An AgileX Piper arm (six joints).
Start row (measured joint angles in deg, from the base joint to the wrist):
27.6, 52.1, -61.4, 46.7, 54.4, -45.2
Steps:
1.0, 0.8, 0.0, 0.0, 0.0, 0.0
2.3, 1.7, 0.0, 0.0, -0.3, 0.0
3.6, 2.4, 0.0, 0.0, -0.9, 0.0
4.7, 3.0, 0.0, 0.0, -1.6, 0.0
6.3, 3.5, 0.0, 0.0, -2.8, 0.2
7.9, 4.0, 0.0, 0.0, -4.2, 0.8
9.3, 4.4, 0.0, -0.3, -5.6, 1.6
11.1, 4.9, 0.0, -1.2, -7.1, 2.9
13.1, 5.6, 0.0, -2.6, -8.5, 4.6
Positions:
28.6, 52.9, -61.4, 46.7, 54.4, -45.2
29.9, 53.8, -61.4, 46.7, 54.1, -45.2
31.2, 54.5, -61.4, 46.7, 53.5, -45.2
32.3, 55.1, -61.4, 46.7, 52.8, -45.2
33.9, 55.6, -61.4, 46.7, 51.6, -45.0
35.5, 56.1, -61.4, 46.7, 50.2, -44.4
36.9, 56.5, -61.4, 46.4, 48.8, -43.6
38.7, 57.0, -61.4, 45.5, 47.3, -42.3
40.7, 57.7, -61.4, 44.1, 45.9, -40.6

